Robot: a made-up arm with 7 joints. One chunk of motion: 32 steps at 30 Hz.
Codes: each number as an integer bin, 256 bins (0 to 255) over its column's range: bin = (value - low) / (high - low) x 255, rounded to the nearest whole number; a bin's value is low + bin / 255 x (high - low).
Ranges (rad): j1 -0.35..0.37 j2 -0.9..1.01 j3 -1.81..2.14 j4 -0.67..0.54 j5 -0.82..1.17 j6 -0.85..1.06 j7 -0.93..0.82
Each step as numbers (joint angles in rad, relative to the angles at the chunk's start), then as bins.
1 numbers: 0.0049 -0.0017 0.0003 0.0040 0.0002 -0.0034 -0.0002
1 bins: 126 120 117 142 105 113 135
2 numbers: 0.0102 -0.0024 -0.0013 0.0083 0.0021 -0.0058 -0.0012
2 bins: 128 120 117 143 105 113 135
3 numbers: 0.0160 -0.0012 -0.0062 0.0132 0.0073 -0.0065 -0.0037
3 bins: 130 120 116 144 106 113 135
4 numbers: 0.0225 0.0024 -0.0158 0.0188 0.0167 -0.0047 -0.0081
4 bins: 132 120 116 145 107 113 134
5 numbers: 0.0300 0.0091 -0.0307 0.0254 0.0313 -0.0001 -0.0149
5 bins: 135 121 115 147 109 113 133
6 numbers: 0.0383 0.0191 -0.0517 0.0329 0.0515 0.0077 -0.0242
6 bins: 138 123 114 148 112 115 132
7 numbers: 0.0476 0.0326 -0.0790 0.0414 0.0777 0.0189 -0.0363
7 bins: 141 125 112 150 115 116 130
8 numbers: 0.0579 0.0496 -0.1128 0.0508 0.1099 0.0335 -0.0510
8 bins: 144 127 110 152 119 118 128
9 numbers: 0.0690 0.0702 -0.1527 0.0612 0.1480 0.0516 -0.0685
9 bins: 148 130 107 154 124 120 126
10 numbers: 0.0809 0.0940 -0.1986 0.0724 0.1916 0.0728 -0.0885
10 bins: 153 133 104 156 130 123 123
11 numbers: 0.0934 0.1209 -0.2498 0.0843 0.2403 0.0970 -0.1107
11 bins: 157 136 101 159 136 126 119
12 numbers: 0.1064 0.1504 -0.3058 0.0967 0.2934 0.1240 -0.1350
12 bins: 162 140 97 162 143 130 116
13 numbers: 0.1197 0.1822 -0.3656 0.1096 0.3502 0.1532 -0.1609
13 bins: 166 144 93 164 150 134 112
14 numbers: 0.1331 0.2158 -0.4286 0.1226 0.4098 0.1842 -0.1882
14 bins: 171 149 89 167 158 138 108
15 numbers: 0.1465 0.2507 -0.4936 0.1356 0.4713 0.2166 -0.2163
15 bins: 176 154 85 170 165 142 104
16 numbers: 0.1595 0.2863 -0.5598 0.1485 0.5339 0.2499 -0.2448
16 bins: 180 158 81 172 173 147 100
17 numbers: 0.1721 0.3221 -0.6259 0.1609 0.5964 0.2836 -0.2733
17 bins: 185 163 76 175 181 151 96
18 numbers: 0.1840 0.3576 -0.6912 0.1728 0.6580 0.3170 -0.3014
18 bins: 189 168 72 178 189 156 92
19 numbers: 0.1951 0.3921 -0.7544 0.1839 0.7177 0.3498 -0.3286
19 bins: 193 173 68 180 197 160 88
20 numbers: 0.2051 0.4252 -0.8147 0.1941 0.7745 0.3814 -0.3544
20 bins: 197 177 64 182 204 164 84
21 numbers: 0.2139 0.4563 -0.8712 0.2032 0.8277 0.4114 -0.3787
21 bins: 200 181 61 184 211 168 80
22 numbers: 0.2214 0.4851 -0.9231 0.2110 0.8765 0.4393 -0.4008
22 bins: 202 185 57 186 217 172 77
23 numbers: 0.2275 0.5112 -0.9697 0.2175 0.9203 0.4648 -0.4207
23 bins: 205 188 54 187 223 176 74
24 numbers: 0.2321 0.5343 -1.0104 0.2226 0.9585 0.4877 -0.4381
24 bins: 206 191 52 188 228 179 72
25 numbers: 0.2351 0.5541 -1.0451 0.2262 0.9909 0.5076 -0.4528
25 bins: 207 194 49 189 232 181 70
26 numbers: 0.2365 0.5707 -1.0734 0.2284 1.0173 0.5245 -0.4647
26 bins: 208 196 48 189 235 184 68
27 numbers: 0.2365 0.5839 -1.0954 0.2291 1.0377 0.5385 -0.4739
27 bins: 208 198 46 189 238 185 66
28 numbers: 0.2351 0.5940 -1.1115 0.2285 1.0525 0.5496 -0.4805
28 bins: 207 199 45 189 240 187 65
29 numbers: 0.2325 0.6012 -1.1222 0.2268 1.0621 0.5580 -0.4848
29 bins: 206 200 44 189 241 188 65
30 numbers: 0.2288 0.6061 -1.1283 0.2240 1.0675 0.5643 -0.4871
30 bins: 205 201 44 188 242 189 65
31 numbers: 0.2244 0.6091 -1.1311 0.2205 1.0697 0.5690 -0.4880
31 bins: 203 201 44 188 242 189 64
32 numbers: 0.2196 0.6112 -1.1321 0.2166 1.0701 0.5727 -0.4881
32 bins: 202 202 44 187 242 190 64
